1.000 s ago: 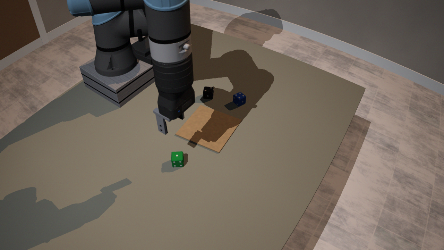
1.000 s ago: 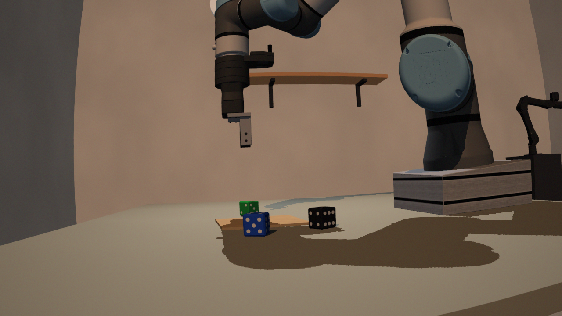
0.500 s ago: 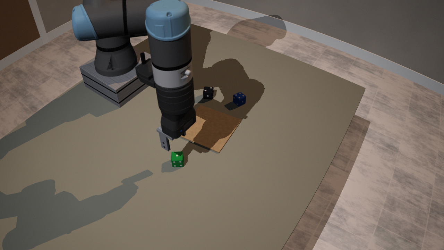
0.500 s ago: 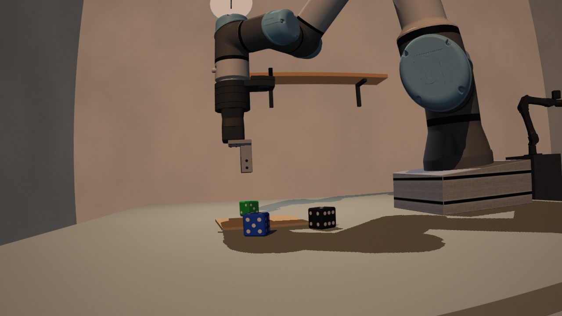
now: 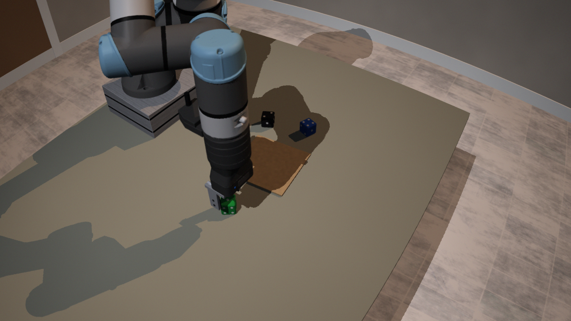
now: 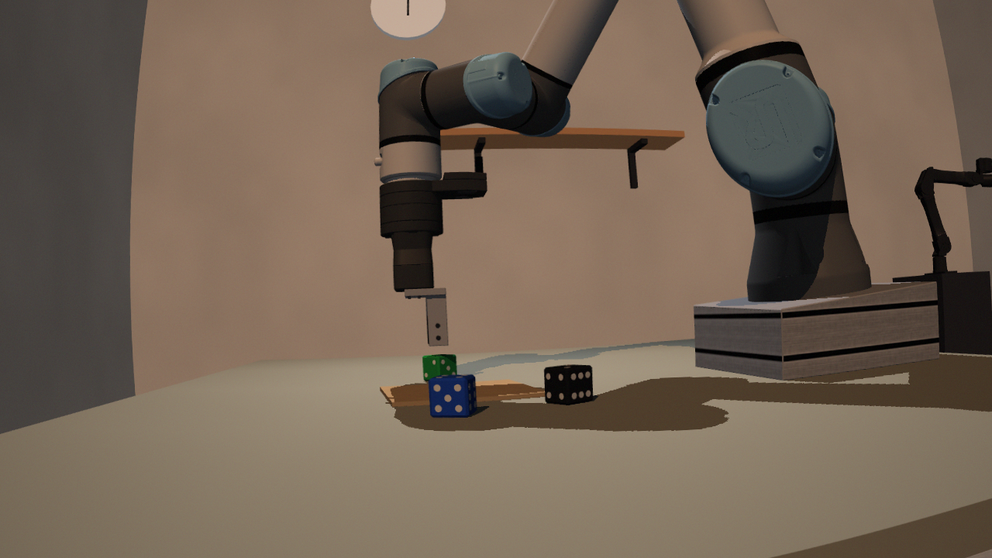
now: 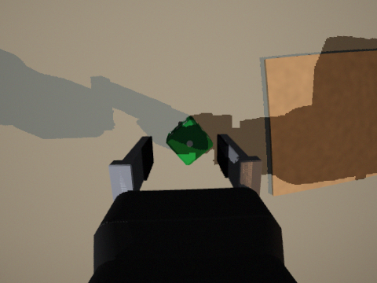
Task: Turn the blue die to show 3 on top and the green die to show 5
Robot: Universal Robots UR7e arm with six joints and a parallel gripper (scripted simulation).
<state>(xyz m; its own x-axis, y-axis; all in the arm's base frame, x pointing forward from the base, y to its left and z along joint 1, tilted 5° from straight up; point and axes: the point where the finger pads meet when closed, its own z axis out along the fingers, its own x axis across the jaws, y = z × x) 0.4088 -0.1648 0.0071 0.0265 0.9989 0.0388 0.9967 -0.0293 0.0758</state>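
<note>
My hand is 40 mm above the green die. Also, from my hand: brown mat 10 mm behind, 150 mm to the left, 60 mm below; black die 90 mm behind, 270 mm to the left, 40 mm below; blue die 10 mm ahead, 300 mm to the left, 40 mm below.
</note>
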